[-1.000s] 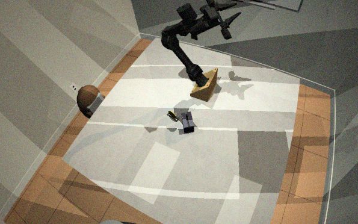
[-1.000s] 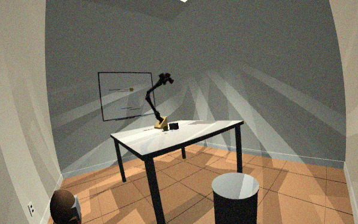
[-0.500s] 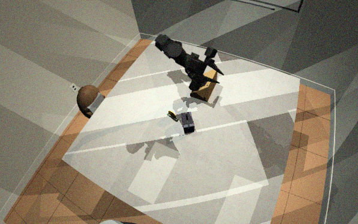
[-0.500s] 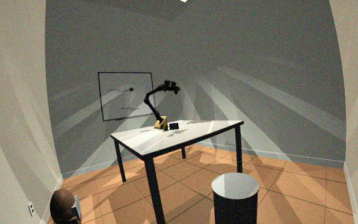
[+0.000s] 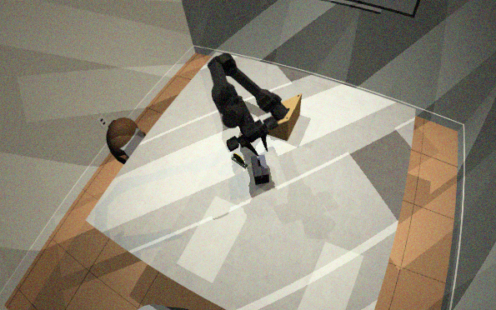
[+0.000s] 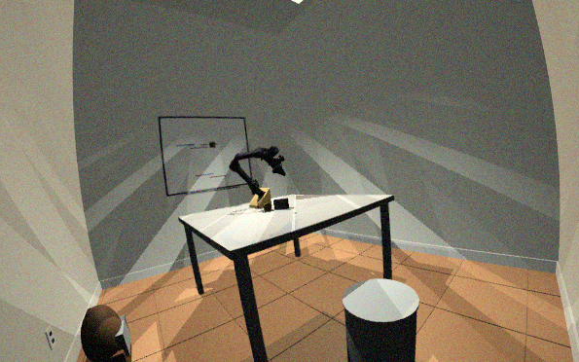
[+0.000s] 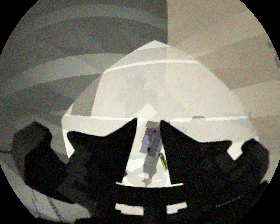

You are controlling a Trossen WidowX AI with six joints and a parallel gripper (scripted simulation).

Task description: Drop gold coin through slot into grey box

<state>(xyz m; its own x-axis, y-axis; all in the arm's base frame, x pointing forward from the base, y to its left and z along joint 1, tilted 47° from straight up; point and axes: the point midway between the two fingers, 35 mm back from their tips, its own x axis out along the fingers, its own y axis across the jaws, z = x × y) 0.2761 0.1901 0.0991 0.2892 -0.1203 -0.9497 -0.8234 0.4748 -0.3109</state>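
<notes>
Now: the gold coin 4 cm behind my gripper tip, 16 cm to the right of it and 22 cm below it.
</notes>
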